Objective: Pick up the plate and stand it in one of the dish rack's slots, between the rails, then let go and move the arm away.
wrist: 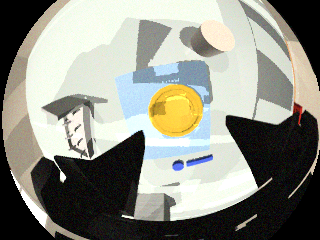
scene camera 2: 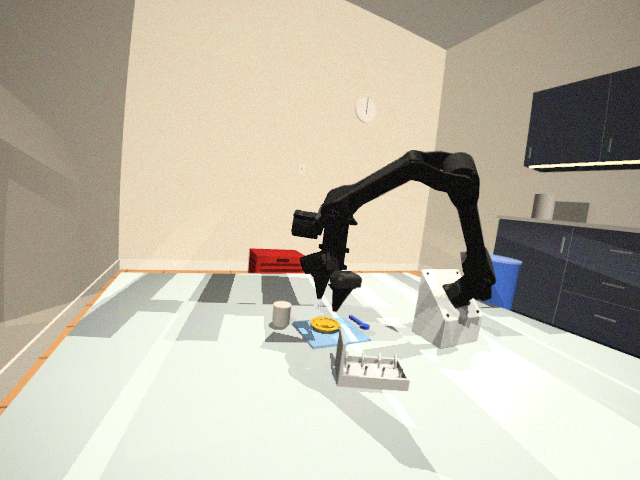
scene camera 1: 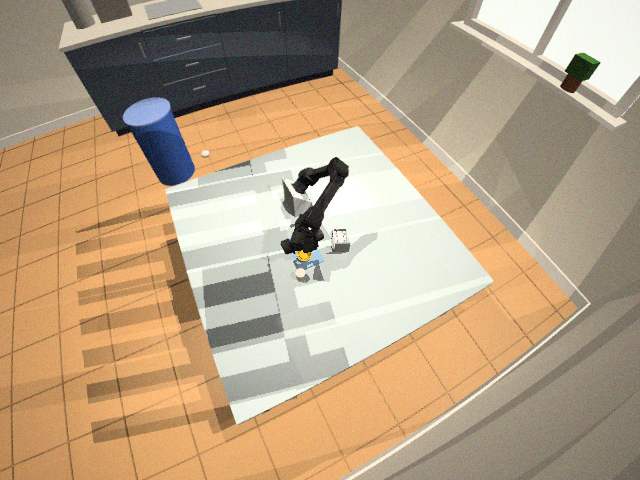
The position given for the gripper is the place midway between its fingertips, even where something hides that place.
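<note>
Gripper [scene camera 2: 326,305] [wrist: 187,127], open, holding nothing. Yellow plate [wrist: 176,110]. Dish rack [scene camera 2: 381,373] [wrist: 75,112]. Beige cup [wrist: 212,38]. Light blue mat [scene camera 2: 316,339] [wrist: 135,89].
</note>
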